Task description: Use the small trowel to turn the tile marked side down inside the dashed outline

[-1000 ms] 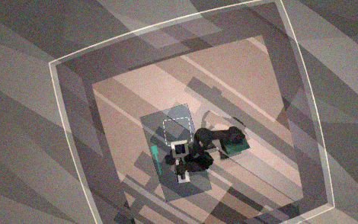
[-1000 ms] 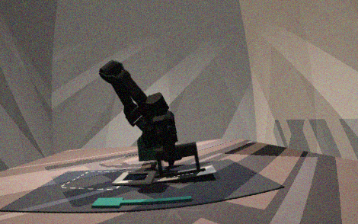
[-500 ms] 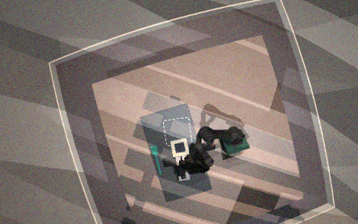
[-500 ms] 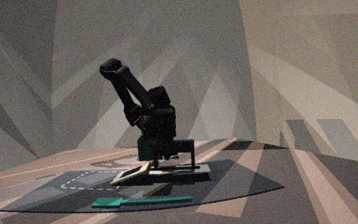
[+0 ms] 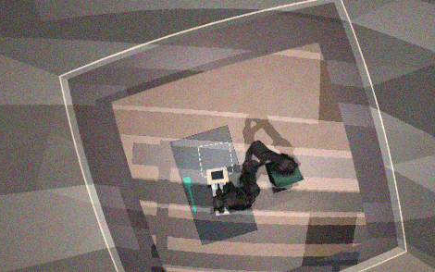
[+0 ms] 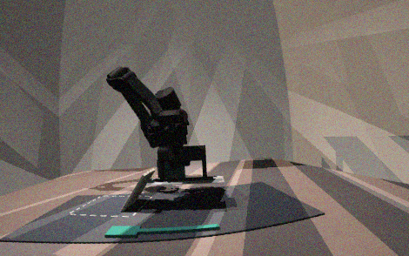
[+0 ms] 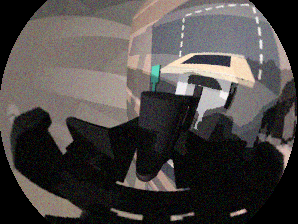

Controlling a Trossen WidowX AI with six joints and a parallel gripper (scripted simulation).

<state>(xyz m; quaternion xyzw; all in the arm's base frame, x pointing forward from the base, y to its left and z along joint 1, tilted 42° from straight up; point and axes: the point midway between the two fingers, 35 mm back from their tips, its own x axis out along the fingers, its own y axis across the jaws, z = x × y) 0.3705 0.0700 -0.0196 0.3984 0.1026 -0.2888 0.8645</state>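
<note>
The tile lies 10 cm to the right of my gripper tip, 6 cm below it and 3 cm behind it. From my gripper tip the other things lie so: dark mat 13 cm below, 2 cm to the right; small trowel 3 cm behind, 1 cm below; green paddle-shaped trowel 14 cm ahead, 11 cm below, 3 cm to the right.
</note>
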